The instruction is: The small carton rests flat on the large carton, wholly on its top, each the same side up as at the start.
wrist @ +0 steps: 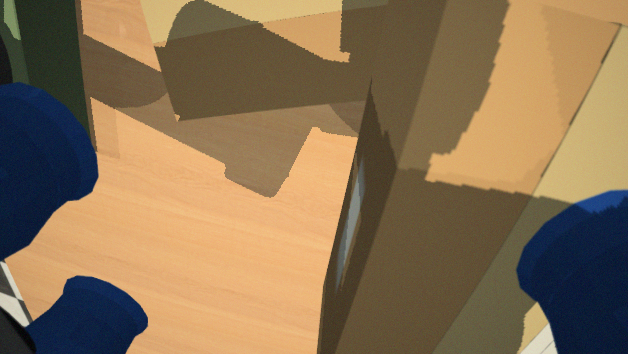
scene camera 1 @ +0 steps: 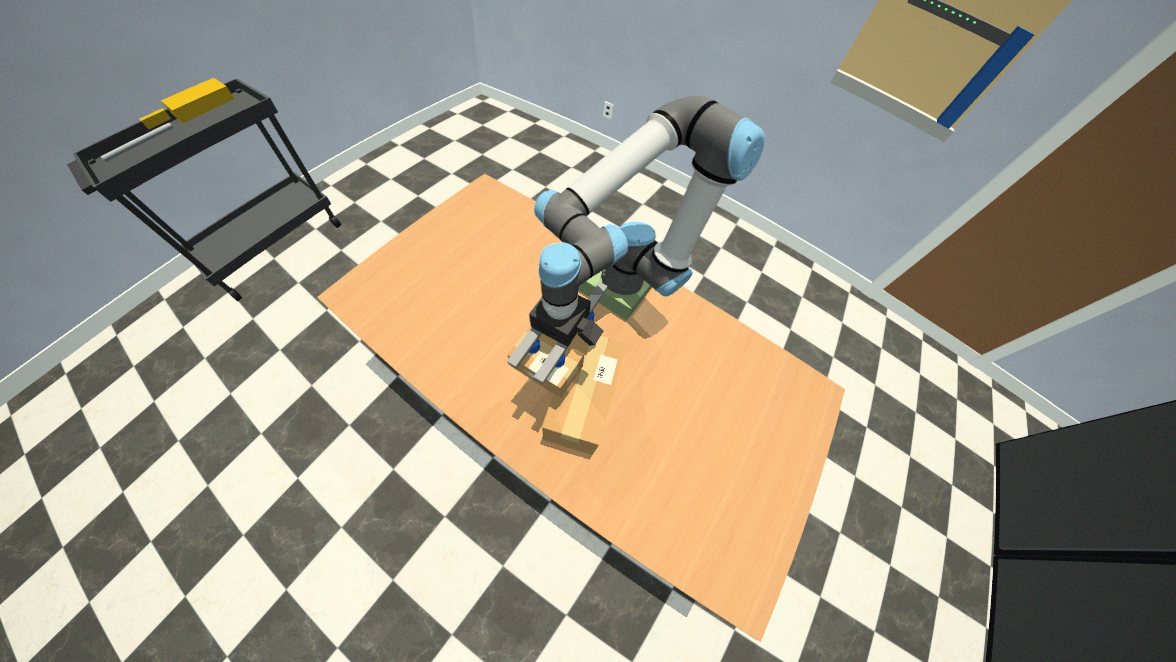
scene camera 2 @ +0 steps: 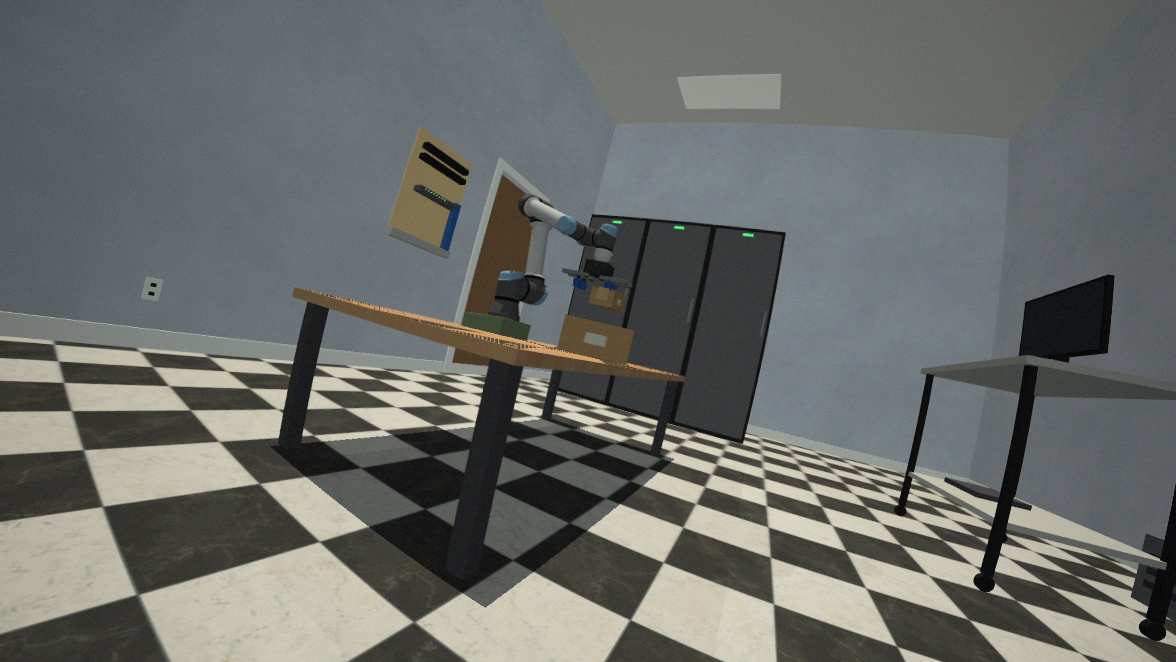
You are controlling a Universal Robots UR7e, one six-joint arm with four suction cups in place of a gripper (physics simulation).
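Places are measured from the arm's base along level axes (x ahead, y left, z up), in millimetres.
Where they show: hand, its tool point: (wrist: 283, 279); arm's base, origin of its link: (scene camera 1: 622, 278) (scene camera 2: 503, 319).
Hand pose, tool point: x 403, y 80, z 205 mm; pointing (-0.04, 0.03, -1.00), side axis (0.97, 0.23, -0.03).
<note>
Each offset is from my tool point to the top centre of the thing.
The small carton @(67 mm ahead, 18 mm left, 15 mm up) (scene camera 1: 570, 377) (scene camera 2: 607, 297) (wrist: 425, 225) is brown with white labels. It hangs roughly level under my suction gripper (scene camera 1: 547, 353) (scene camera 2: 597, 283), against its blue cups. In the wrist view the carton fills much of the right side, and a blue cup (wrist: 45, 165) shows at the left. The large carton @(4 mm ahead, 109 mm left, 124 mm down) (scene camera 1: 576, 419) (scene camera 2: 571, 333) (wrist: 270, 95) lies long and flat on the wooden table. In scene camera 2 a gap shows between the small carton and the large one's top. In scene camera 1 the small carton appears at the large one's left edge, partly overlapping it.
The arm's green base block (scene camera 1: 629, 305) (scene camera 2: 502, 327) (wrist: 50, 50) stands on the table (scene camera 1: 699, 444) (scene camera 2: 395, 319) (wrist: 200, 250) near the large carton. A black cart (scene camera 1: 185, 168) stands apart on the floor at the left in scene camera 1. Dark cabinets (scene camera 1: 1086, 493) (scene camera 2: 666, 320) stand beyond the table.
</note>
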